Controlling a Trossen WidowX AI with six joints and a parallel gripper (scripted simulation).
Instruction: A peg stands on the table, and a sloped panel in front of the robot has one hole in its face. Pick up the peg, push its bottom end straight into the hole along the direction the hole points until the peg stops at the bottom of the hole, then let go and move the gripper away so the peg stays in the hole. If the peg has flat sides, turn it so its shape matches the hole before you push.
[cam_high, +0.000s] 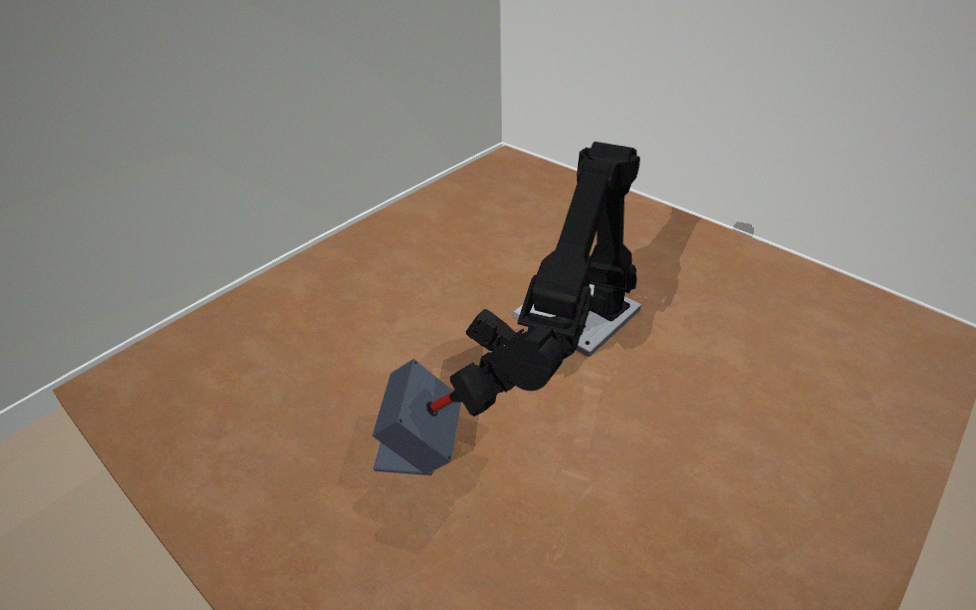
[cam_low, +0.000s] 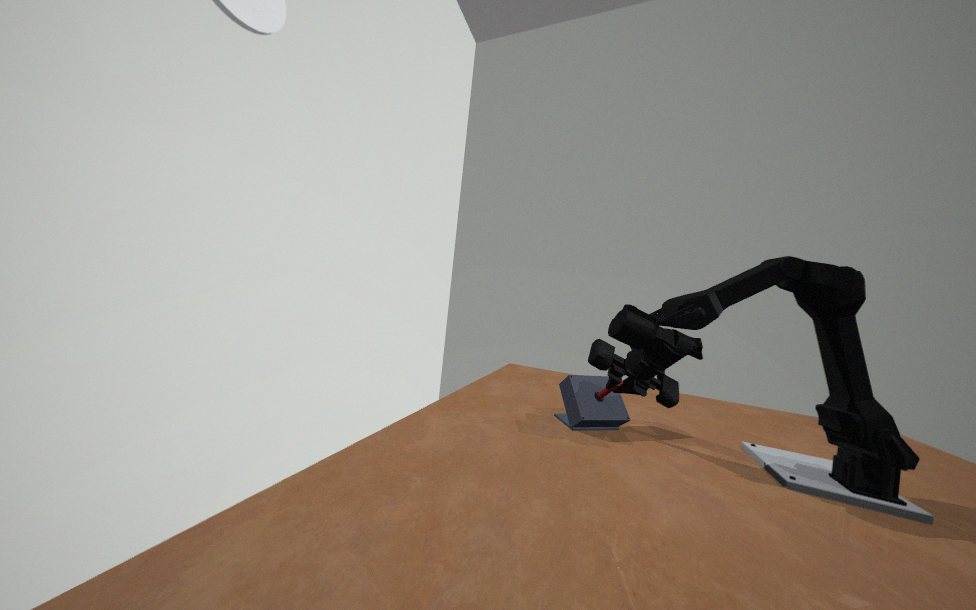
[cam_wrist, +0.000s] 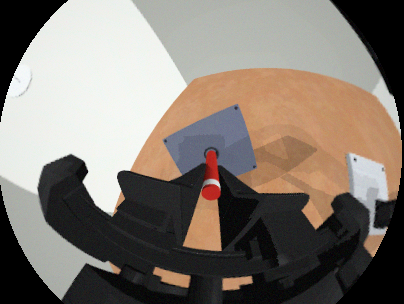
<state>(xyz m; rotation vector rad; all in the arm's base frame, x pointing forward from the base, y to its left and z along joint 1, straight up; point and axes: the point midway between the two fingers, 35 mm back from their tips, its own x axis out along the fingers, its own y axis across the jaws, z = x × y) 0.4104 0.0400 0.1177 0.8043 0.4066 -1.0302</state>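
The panel is 5 cm below my gripper tip, 4 cm to the right of it and 3 cm ahead of it. Round my gripper tip: red peg (1 cm to the left, 1 cm behind, 1 cm above).
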